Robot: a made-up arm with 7 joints. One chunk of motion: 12 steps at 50 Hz.
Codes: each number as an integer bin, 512 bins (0 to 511) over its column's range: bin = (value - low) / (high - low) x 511, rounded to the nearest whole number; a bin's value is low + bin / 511 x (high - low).
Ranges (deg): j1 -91.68..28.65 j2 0..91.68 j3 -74.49..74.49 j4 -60.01..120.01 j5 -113..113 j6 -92.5..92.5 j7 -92.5..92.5
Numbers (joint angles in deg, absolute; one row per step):
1: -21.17 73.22 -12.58 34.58 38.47 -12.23 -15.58
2: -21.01 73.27 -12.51 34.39 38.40 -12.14 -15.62
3: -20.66 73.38 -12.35 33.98 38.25 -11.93 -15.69
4: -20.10 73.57 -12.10 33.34 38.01 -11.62 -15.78
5: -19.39 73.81 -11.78 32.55 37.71 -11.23 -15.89
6: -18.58 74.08 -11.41 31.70 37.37 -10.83 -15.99
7: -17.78 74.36 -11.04 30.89 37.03 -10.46 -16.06
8: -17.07 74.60 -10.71 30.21 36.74 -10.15 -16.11
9: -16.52 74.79 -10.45 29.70 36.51 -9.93 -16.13
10: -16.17 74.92 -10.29 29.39 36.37 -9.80 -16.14
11: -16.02 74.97 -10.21 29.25 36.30 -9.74 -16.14
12: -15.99 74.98 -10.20 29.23 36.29 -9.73 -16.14
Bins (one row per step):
1: 299 408 212 269 342 222 212
2: 300 408 213 268 342 222 212
3: 302 409 213 267 342 223 212
4: 304 410 214 265 341 223 212
5: 307 411 215 263 341 224 212
6: 310 413 216 260 340 226 211
7: 314 414 218 258 339 227 211
8: 317 416 219 256 339 227 211
9: 319 417 220 255 338 228 211
10: 321 418 220 254 338 228 211
11: 321 418 220 253 338 229 211
12: 321 418 221 253 338 229 211

